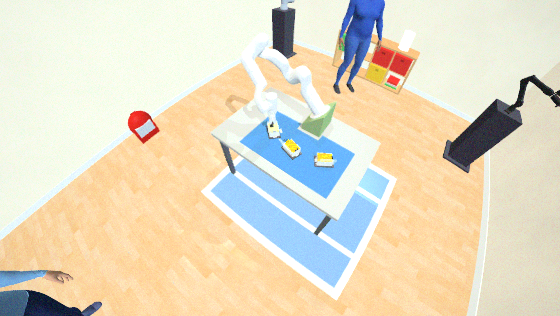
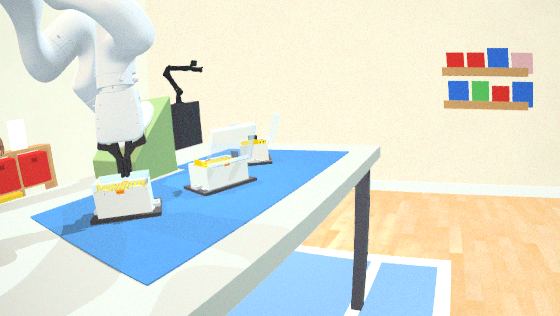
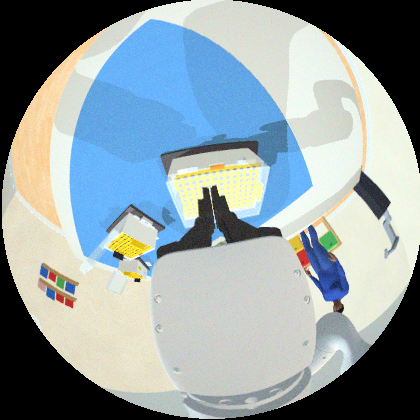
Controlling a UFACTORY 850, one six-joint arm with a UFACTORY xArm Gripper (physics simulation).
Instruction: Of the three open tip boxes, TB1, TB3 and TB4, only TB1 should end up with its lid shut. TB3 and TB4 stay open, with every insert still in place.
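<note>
The nearest tip box has its clear lid lying down over its yellow insert; whether it is fully seated cannot be told. My gripper is shut and empty, its tips at the top of this lid. The middle box and the far box have open, raised clear lids and yellow inserts inside. No box labels are readable, so which is TB1, TB3 or TB4 cannot be told.
The boxes stand on dark bases on a blue mat on the table. A green wedge-shaped block stands behind the mat, by the arm's base. A blue figure stands beyond the table.
</note>
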